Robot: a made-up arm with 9 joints. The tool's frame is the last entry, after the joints. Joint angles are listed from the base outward.
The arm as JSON. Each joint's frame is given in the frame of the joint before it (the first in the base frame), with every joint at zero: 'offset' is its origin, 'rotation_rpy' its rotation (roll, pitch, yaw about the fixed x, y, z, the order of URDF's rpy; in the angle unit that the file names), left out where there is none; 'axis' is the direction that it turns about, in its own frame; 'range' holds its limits. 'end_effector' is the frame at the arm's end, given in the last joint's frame.
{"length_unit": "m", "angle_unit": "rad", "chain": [
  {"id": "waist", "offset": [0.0, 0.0, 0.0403], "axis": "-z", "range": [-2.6, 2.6]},
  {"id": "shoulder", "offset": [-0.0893, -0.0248, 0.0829], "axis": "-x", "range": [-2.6, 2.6]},
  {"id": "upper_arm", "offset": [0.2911, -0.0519, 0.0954], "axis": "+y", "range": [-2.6, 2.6]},
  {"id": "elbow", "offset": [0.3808, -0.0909, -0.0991], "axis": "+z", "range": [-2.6, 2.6]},
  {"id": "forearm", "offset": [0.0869, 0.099, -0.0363], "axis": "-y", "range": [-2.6, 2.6]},
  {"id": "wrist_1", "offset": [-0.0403, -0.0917, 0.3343], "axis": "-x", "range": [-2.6, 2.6]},
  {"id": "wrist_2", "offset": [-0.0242, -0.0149, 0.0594], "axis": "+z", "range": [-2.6, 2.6]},
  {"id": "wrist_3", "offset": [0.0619, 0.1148, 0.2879], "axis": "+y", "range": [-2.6, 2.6]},
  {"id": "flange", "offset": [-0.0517, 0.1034, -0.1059], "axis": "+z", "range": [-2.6, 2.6]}
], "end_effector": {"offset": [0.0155, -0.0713, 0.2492]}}
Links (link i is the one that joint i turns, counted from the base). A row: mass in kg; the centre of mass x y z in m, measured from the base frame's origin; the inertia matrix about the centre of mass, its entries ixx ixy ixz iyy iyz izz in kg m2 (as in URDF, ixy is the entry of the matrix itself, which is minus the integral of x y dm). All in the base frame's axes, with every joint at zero. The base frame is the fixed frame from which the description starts. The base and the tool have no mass.
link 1: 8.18; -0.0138 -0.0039 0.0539; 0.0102 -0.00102 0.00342 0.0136 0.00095 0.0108
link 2: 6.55; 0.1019 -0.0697 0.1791; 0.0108 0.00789 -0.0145 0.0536 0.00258 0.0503
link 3: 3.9; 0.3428 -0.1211 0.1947; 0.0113 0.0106 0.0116 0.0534 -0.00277 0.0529
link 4: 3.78; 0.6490 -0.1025 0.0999; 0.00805 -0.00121 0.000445 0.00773 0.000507 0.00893
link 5: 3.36; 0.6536 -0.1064 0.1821; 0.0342 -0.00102 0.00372 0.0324 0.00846 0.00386
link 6: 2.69; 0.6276 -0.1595 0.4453; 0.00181 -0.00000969 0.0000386 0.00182 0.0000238 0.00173
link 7: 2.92; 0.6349 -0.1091 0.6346; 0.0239 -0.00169 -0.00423 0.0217 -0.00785 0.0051
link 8: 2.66; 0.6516 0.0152 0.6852; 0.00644 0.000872 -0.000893 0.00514 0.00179 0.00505
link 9: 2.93; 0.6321 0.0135 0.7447; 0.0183 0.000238 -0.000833 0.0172 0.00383 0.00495
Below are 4 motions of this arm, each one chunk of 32 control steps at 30 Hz.
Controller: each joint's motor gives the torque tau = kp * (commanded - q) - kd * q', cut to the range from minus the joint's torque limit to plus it. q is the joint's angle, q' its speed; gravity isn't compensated. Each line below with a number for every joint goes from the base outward.
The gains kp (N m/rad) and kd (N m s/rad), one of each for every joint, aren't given. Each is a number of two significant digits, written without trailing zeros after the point. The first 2 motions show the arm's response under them.
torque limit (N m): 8 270 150 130 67 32 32 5.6 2
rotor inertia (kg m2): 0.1 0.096 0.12 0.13 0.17 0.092 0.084 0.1 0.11
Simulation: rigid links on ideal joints. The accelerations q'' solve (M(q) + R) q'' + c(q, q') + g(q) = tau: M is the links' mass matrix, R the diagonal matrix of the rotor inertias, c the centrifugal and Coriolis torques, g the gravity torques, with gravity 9.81 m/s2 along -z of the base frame. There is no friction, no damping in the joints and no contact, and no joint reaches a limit. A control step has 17 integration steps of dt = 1/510 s. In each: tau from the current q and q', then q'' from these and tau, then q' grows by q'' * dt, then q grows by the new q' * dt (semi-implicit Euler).
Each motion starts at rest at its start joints. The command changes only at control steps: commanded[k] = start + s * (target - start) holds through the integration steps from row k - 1 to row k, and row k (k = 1, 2, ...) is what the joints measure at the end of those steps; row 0 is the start. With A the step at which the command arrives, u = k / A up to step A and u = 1 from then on. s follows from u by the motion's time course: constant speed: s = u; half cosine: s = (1 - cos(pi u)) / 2; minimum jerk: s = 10 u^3 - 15 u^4 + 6 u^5; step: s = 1 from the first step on.
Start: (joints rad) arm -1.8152 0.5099 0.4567 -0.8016 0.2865 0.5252 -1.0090 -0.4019 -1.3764
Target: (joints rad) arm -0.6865 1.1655 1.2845 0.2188 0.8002 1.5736 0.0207 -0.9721 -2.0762
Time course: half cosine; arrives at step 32
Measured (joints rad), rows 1 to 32:
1: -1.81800 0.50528 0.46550 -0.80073 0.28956 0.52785 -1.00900 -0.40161 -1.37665
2: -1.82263 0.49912 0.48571 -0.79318 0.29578 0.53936 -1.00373 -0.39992 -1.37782
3: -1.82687 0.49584 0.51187 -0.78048 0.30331 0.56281 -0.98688 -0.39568 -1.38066
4: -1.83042 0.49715 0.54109 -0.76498 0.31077 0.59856 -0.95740 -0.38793 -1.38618
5: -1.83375 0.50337 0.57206 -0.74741 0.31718 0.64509 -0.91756 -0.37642 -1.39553
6: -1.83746 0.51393 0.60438 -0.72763 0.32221 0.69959 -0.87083 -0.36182 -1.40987
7: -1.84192 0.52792 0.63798 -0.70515 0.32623 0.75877 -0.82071 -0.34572 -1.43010
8: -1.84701 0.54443 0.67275 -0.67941 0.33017 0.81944 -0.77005 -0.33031 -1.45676
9: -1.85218 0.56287 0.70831 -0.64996 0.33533 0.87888 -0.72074 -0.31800 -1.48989
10: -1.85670 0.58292 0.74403 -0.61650 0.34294 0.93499 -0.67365 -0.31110 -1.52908
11: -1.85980 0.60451 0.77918 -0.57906 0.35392 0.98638 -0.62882 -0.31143 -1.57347
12: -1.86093 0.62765 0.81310 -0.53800 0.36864 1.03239 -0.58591 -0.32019 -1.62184
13: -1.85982 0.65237 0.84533 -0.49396 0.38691 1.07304 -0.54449 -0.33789 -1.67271
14: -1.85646 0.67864 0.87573 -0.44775 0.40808 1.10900 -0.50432 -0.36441 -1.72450
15: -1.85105 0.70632 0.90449 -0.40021 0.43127 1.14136 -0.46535 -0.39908 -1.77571
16: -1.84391 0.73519 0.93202 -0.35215 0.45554 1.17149 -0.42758 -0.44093 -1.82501
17: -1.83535 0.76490 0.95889 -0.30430 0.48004 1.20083 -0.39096 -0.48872 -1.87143
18: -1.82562 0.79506 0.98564 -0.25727 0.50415 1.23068 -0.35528 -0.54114 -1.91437
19: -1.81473 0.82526 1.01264 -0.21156 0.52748 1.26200 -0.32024 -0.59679 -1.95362
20: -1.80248 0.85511 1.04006 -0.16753 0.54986 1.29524 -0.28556 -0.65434 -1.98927
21: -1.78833 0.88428 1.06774 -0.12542 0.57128 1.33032 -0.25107 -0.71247 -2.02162
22: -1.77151 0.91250 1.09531 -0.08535 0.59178 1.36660 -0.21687 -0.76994 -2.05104
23: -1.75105 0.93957 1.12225 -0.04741 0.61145 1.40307 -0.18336 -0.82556 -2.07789
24: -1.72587 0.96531 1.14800 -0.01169 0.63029 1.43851 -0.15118 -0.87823 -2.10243
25: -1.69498 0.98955 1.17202 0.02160 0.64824 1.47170 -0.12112 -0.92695 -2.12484
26: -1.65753 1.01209 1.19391 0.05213 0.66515 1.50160 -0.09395 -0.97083 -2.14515
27: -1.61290 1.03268 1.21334 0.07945 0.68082 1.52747 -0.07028 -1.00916 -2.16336
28: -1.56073 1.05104 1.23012 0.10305 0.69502 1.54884 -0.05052 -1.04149 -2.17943
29: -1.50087 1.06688 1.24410 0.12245 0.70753 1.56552 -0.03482 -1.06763 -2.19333
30: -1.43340 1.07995 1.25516 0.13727 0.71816 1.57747 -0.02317 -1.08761 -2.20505
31: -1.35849 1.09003 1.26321 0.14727 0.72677 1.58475 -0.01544 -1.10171 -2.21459
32: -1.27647 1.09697 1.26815 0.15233 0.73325 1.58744 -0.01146 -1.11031 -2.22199
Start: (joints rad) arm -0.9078 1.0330 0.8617 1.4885 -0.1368 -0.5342 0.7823 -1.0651 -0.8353
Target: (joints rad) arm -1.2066 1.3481 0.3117 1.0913 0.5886 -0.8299 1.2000 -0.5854 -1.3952
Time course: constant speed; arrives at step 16
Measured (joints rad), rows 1 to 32:
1: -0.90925 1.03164 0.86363 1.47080 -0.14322 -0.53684 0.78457 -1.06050 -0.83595
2: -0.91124 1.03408 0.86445 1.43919 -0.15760 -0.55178 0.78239 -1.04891 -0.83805
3: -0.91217 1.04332 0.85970 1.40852 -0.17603 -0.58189 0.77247 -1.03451 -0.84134
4: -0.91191 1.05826 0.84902 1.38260 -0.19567 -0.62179 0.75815 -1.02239 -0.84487
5: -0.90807 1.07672 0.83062 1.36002 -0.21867 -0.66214 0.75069 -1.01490 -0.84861
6: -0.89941 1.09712 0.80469 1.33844 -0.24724 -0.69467 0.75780 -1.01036 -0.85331
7: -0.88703 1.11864 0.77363 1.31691 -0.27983 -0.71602 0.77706 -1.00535 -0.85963
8: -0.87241 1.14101 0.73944 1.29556 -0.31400 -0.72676 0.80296 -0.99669 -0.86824
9: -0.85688 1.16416 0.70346 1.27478 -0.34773 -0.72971 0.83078 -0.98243 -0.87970
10: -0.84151 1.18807 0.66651 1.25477 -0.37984 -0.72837 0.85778 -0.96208 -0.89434
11: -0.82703 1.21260 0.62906 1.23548 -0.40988 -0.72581 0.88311 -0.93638 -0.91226
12: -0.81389 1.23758 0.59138 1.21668 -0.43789 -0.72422 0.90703 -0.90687 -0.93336
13: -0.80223 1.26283 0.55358 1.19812 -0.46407 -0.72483 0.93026 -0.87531 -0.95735
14: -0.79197 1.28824 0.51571 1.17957 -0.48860 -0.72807 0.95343 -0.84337 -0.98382
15: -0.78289 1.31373 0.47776 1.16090 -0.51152 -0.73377 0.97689 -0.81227 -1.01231
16: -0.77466 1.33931 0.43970 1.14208 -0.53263 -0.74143 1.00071 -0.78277 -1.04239
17: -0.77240 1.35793 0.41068 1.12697 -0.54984 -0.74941 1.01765 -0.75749 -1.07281
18: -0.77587 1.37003 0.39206 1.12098 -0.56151 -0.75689 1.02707 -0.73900 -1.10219
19: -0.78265 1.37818 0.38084 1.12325 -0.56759 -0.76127 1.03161 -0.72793 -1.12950
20: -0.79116 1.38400 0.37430 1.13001 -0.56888 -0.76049 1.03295 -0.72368 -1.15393
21: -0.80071 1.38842 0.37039 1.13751 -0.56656 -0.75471 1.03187 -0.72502 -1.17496
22: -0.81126 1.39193 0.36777 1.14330 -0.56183 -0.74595 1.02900 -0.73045 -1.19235
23: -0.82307 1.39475 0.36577 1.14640 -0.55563 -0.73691 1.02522 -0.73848 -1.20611
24: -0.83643 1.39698 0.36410 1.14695 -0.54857 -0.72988 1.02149 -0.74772 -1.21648
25: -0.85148 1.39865 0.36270 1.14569 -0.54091 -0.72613 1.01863 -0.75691 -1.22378
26: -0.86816 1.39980 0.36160 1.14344 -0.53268 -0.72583 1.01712 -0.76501 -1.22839
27: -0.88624 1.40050 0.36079 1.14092 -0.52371 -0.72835 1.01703 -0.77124 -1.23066
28: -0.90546 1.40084 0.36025 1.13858 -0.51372 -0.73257 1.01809 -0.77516 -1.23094
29: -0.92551 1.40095 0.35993 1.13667 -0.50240 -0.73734 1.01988 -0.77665 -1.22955
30: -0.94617 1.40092 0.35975 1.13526 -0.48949 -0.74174 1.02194 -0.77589 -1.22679
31: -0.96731 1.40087 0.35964 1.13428 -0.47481 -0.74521 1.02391 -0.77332 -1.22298
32: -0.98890 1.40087 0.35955 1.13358 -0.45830 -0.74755 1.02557 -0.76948 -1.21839
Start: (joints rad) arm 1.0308 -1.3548 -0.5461 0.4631 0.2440 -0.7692 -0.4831 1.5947 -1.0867
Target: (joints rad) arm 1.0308 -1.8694 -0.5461 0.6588 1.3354 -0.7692 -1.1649 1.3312 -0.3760
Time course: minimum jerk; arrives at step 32
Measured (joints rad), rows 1 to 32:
1: 1.03279 -1.36580 -0.54337 0.46419 0.24179 -0.76325 -0.48387 1.59585 -1.08717
2: 1.03618 -1.38627 -0.54002 0.46546 0.24272 -0.76507 -0.48704 1.59929 -1.08974
3: 1.03980 -1.40950 -0.53819 0.46564 0.24975 -0.78371 -0.49123 1.60552 -1.09468
4: 1.04358 -1.43436 -0.53789 0.46585 0.26255 -0.81620 -0.49640 1.61545 -1.10160
5: 1.04760 -1.46092 -0.53856 0.46750 0.28043 -0.85616 -0.50362 1.62979 -1.10994
6: 1.05189 -1.48900 -0.53947 0.47130 0.30303 -0.89740 -0.51380 1.64820 -1.11902
7: 1.05590 -1.51791 -0.54059 0.47751 0.33015 -0.93498 -0.52732 1.66917 -1.12803
8: 1.05879 -1.54660 -0.54211 0.48608 0.36168 -0.96519 -0.54400 1.69028 -1.13607
9: 1.05974 -1.57395 -0.54411 0.49683 0.39742 -0.98546 -0.56344 1.70862 -1.14220
10: 1.05845 -1.59905 -0.54616 0.50946 0.43704 -0.99433 -0.58535 1.72131 -1.14552
11: 1.05534 -1.62143 -0.54761 0.52364 0.47992 -0.99191 -0.60989 1.72602 -1.14524
12: 1.05088 -1.64111 -0.54855 0.53897 0.52523 -0.97972 -0.63743 1.72159 -1.14077
13: 1.04578 -1.65855 -0.54919 0.55481 0.57211 -0.96026 -0.66821 1.70830 -1.13181
14: 1.04087 -1.67457 -0.54982 0.57057 0.61992 -0.93649 -0.70218 1.68758 -1.11831
15: 1.03692 -1.69010 -0.55075 0.58582 0.66825 -0.91134 -0.73894 1.66165 -1.10044
16: 1.03456 -1.70606 -0.55227 0.60046 0.71699 -0.88726 -0.77775 1.63309 -1.07855
17: 1.03415 -1.72315 -0.55457 0.61462 0.76622 -0.86594 -0.81767 1.60446 -1.05313
18: 1.03578 -1.74180 -0.55777 0.62855 0.81608 -0.84829 -0.85767 1.57804 -1.02479
19: 1.03921 -1.76210 -0.56185 0.64247 0.86667 -0.83447 -0.89677 1.55563 -0.99424
20: 1.04398 -1.78381 -0.56661 0.65640 0.91795 -0.82417 -0.93411 1.53837 -0.96223
21: 1.04993 -1.80657 -0.57114 0.67019 0.96970 -0.81675 -0.96913 1.52661 -0.92945
22: 1.05640 -1.82962 -0.57534 0.68364 1.02157 -0.81182 -1.00153 1.51987 -0.89651
23: 1.06222 -1.85205 -0.57929 0.69641 1.07286 -0.80901 -1.03101 1.51714 -0.86393
24: 1.06604 -1.87288 -0.58292 0.70814 1.12258 -0.80794 -1.05742 1.51699 -0.83207
25: 1.06647 -1.89122 -0.58604 0.71855 1.16960 -0.80841 -1.08085 1.51775 -0.80117
26: 1.06284 -1.90658 -0.58784 0.72751 1.21268 -0.81024 -1.10162 1.51790 -0.77133
27: 1.05600 -1.91905 -0.58716 0.73517 1.25097 -0.81318 -1.12031 1.51639 -0.74262
28: 1.04654 -1.92859 -0.58448 0.74172 1.28406 -0.81732 -1.13717 1.51292 -0.71514
29: 1.03500 -1.93526 -0.58069 0.74734 1.31168 -0.82246 -1.15199 1.50794 -0.68908
30: 1.02069 -1.93880 -0.57762 0.75208 1.33364 -0.82840 -1.16431 1.50236 -0.66470
31: 1.00362 -1.93959 -0.57539 0.75599 1.34940 -0.83418 -1.17384 1.49724 -0.64233
32: 0.98430 -1.93815 -0.57378 0.75906 1.35892 -0.83885 -1.18091 1.49354 -0.62233

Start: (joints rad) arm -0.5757 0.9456 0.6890 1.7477 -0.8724 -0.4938 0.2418 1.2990 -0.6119
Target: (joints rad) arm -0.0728 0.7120 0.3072 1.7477 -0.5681 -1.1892 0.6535 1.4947 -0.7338
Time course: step
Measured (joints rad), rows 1 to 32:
1: -0.52997 0.88153 0.60225 1.76274 -0.94887 -0.59987 0.29523 1.30840 -0.60931
2: -0.50358 0.81535 0.51207 1.79066 -1.03689 -0.79016 0.38783 1.34703 -0.60949
3: -0.51476 0.78587 0.46277 1.79965 -1.08481 -0.96480 0.45985 1.41344 -0.61509
4: -0.54307 0.77714 0.44053 1.77860 -1.10432 -1.09277 0.49580 1.49268 -0.62537
5: -0.57546 0.77591 0.43360 1.73472 -1.10892 -1.17627 0.50521 1.57294 -0.64080
6: -0.60473 0.77599 0.43434 1.68190 -1.10599 -1.22665 0.50205 1.64782 -0.66266
7: -0.62623 0.77512 0.43780 1.63441 -1.09823 -1.25535 0.49626 1.71471 -0.69179
8: -0.63697 0.77301 0.44135 1.60322 -1.08500 -1.27031 0.49253 1.77506 -0.72778
9: -0.63596 0.77027 0.44428 1.59384 -1.06452 -1.27559 0.49136 1.82892 -0.76879
10: -0.62426 0.76754 0.44678 1.60614 -1.03608 -1.27288 0.49118 1.87466 -0.81195
11: -0.60433 0.76524 0.44889 1.63553 -1.00117 -1.26318 0.49016 1.91024 -0.85398
12: -0.57856 0.76259 0.44876 1.67454 -0.96530 -1.24825 0.48908 1.93364 -0.89164
13: -0.54948 0.75931 0.44476 1.71426 -0.93446 -1.22917 0.49087 1.94213 -0.92216
14: -0.52057 0.75612 0.43824 1.74730 -0.90886 -1.20724 0.49447 1.93338 -0.94388
15: -0.49461 0.75319 0.43054 1.76943 -0.88762 -1.18571 0.49873 1.90563 -0.95627
16: -0.47353 0.75059 0.42286 1.77949 -0.86960 -1.16867 0.50364 1.85762 -0.95973
17: -0.45820 0.74837 0.41617 1.77863 -0.85366 -1.15980 0.51006 1.79480 -0.95544
18: -0.44841 0.74656 0.41112 1.76924 -0.83894 -1.16106 0.51865 1.72768 -0.94502
19: -0.44301 0.74520 0.40806 1.75417 -0.82515 -1.17211 0.52905 1.66498 -0.93030
20: -0.44020 0.74422 0.40702 1.73645 -0.81241 -1.19060 0.54018 1.61298 -0.91302
21: -0.43781 0.74351 0.40777 1.71913 -0.80110 -1.21295 0.55074 1.57531 -0.89479
22: -0.43365 0.74291 0.40984 1.70495 -0.79159 -1.23522 0.55953 1.55301 -0.87683
23: -0.42591 0.74237 0.41270 1.69593 -0.78421 -1.25391 0.56567 1.54486 -0.86001
24: -0.41346 0.74194 0.41582 1.69292 -0.77918 -1.26663 0.56858 1.54811 -0.84474
25: -0.39594 0.74176 0.41879 1.69546 -0.77664 -1.27245 0.56802 1.55934 -0.83114
26: -0.37375 0.74196 0.42137 1.70206 -0.77659 -1.27179 0.56411 1.57520 -0.81911
27: -0.34784 0.74262 0.42345 1.71073 -0.77889 -1.26613 0.55740 1.59281 -0.80850
28: -0.31942 0.74371 0.42505 1.71955 -0.78316 -1.25753 0.54885 1.60999 -0.79914
29: -0.28971 0.74514 0.42630 1.72708 -0.78887 -1.24810 0.53962 1.62523 -0.79095
30: -0.25972 0.74676 0.42733 1.73244 -0.79541 -1.23966 0.53082 1.63772 -0.78395
31: -0.23018 0.74845 0.42831 1.73528 -0.80220 -1.23343 0.52326 1.64717 -0.77822
32: -0.20142 0.75009 0.42935 1.73564 -0.80874 -1.22999 0.51742 1.65379 -0.77390

